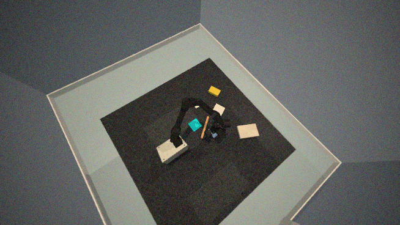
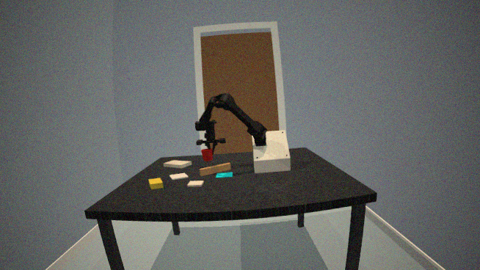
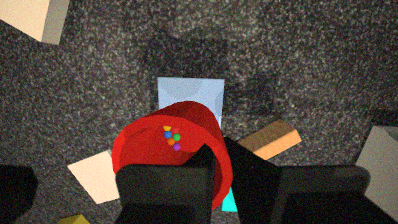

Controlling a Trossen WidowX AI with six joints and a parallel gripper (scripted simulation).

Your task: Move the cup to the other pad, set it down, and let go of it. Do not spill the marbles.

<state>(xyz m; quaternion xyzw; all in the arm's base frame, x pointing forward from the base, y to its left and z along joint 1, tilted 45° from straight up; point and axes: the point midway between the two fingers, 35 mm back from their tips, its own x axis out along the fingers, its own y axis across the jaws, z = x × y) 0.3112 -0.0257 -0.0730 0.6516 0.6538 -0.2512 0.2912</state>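
My gripper tip is now 8 cm past the cyan pad, 16 cm to the right of it and 11 cm above it. Round my gripper tip: orange bar 2 cm behind, 8 cm to the left, 9 cm below; red cup 3 cm ahead; light blue pad 3 cm ahead, 11 cm below.
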